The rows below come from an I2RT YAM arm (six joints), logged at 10 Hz.
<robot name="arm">
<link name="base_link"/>
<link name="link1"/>
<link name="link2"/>
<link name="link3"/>
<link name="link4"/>
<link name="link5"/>
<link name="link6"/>
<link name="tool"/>
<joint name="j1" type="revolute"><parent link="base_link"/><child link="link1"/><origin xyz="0 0 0.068" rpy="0 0 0"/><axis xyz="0 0 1"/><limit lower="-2.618" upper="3.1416"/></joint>
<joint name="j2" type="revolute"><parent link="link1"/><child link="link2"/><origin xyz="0.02 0.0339 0.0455" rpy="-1.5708 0 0"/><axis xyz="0 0 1"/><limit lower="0" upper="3.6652"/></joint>
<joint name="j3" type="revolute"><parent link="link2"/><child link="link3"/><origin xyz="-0.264 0 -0.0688" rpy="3.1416 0 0"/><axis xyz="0 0 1"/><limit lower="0" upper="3.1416"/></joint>
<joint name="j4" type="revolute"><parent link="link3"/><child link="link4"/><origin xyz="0.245 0.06 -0.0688" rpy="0 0 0"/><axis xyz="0 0 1"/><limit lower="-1.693" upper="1.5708"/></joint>
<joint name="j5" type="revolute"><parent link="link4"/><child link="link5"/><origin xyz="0.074 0.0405 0.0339" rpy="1.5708 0 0"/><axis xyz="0 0 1"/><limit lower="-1.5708" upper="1.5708"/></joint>
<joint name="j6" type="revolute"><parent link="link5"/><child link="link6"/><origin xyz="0.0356 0 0.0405" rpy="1.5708 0 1.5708"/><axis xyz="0 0 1"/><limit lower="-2.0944" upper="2.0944"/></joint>
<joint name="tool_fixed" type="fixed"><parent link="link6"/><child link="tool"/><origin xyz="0 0 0" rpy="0 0 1.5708"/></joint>
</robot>
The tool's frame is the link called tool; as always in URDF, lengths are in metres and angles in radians.
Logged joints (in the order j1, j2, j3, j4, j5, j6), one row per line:
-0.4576, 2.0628, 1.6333, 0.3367, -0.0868, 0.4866
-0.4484, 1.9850, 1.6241, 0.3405, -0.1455, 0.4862
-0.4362, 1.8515, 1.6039, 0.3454, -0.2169, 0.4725
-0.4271, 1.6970, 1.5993, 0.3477, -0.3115, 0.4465
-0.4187, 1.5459, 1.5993, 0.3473, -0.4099, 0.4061
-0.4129, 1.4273, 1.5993, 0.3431, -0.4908, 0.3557
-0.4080, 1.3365, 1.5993, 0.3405, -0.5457, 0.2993
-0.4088, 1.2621, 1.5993, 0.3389, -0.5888, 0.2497
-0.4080, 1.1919, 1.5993, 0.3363, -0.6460, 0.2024
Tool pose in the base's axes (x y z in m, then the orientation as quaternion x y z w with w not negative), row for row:
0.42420, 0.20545, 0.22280, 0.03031, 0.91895, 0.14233, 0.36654
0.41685, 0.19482, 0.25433, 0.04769, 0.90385, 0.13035, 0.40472
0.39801, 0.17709, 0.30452, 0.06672, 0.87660, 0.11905, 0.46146
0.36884, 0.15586, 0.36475, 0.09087, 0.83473, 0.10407, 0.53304
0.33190, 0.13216, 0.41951, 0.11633, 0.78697, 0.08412, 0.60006
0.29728, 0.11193, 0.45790, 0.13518, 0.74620, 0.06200, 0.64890
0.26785, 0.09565, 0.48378, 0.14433, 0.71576, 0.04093, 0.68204
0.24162, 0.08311, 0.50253, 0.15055, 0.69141, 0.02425, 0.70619
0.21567, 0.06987, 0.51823, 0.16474, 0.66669, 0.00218, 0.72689
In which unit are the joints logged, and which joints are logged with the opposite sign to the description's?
The joints are logged in radians. Opposite sign: j1, j4, j5.
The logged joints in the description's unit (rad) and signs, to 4 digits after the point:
0.4576, 2.0628, 1.6333, -0.3367, 0.0868, 0.4866
0.4484, 1.9850, 1.6241, -0.3405, 0.1455, 0.4862
0.4362, 1.8515, 1.6039, -0.3454, 0.2169, 0.4725
0.4271, 1.6970, 1.5993, -0.3477, 0.3115, 0.4465
0.4187, 1.5459, 1.5993, -0.3473, 0.4099, 0.4061
0.4129, 1.4273, 1.5993, -0.3431, 0.4908, 0.3557
0.4080, 1.3365, 1.5993, -0.3405, 0.5457, 0.2993
0.4088, 1.2621, 1.5993, -0.3389, 0.5888, 0.2497
0.4080, 1.1919, 1.5993, -0.3363, 0.6460, 0.2024

